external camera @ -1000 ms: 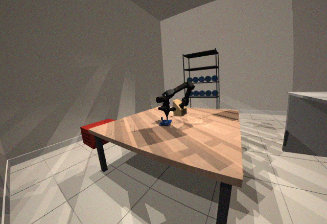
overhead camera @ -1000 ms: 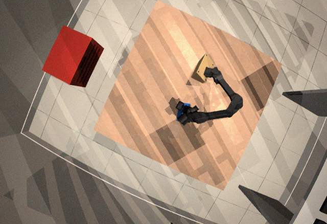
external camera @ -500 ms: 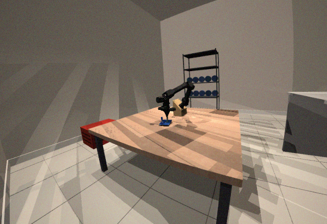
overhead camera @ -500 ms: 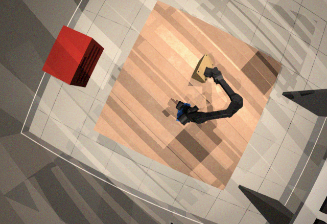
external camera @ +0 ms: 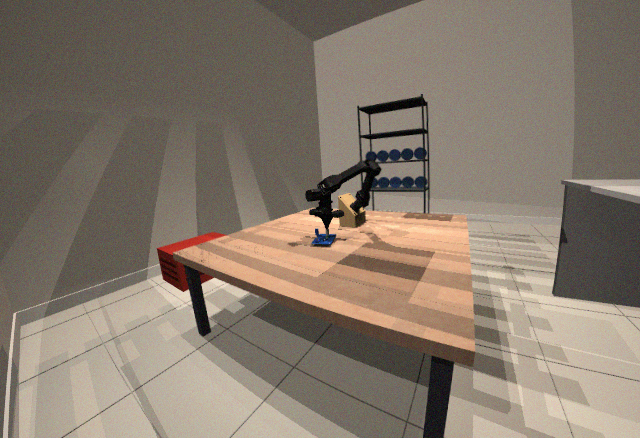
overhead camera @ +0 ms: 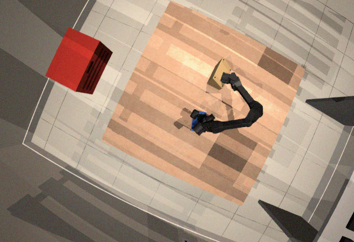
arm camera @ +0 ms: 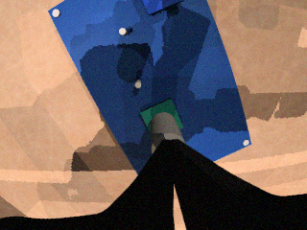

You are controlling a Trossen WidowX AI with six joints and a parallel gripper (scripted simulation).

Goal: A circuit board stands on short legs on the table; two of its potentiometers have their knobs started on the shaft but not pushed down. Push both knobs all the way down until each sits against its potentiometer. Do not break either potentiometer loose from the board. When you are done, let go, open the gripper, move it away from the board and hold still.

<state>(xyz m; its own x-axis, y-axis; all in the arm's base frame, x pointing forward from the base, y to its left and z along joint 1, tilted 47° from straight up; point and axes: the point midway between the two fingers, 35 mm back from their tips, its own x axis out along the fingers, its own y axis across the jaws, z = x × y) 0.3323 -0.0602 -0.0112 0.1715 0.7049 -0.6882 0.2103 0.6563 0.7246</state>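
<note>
The grey knob lies 2 cm below my gripper tip. From my gripper tip the other things lie so: green potentiometer (3 cm below); dark knob (8 cm ahead, 2 cm to the right, 1 cm above).
</note>
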